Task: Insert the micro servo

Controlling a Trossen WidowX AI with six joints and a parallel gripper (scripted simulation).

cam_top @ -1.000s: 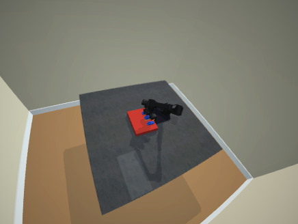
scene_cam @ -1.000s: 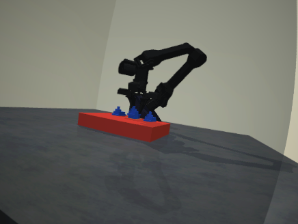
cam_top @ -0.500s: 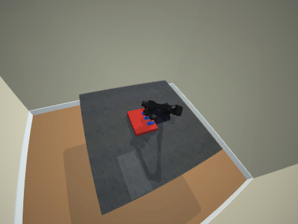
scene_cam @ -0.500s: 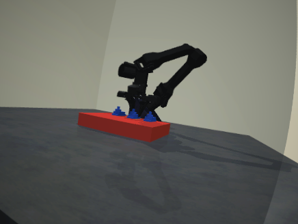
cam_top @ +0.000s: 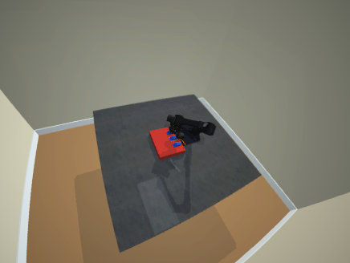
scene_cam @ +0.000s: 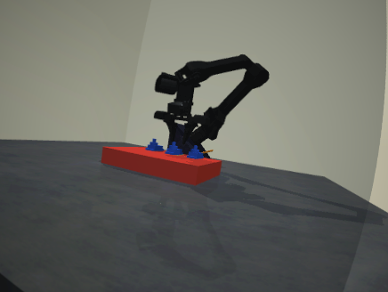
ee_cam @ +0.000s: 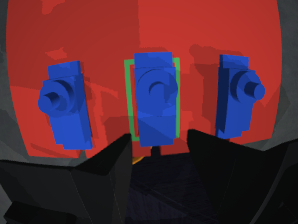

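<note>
Right now the red deck is 12 cm ahead of my gripper tip, 6 cm below it and 2 cm to the right of it.
</note>
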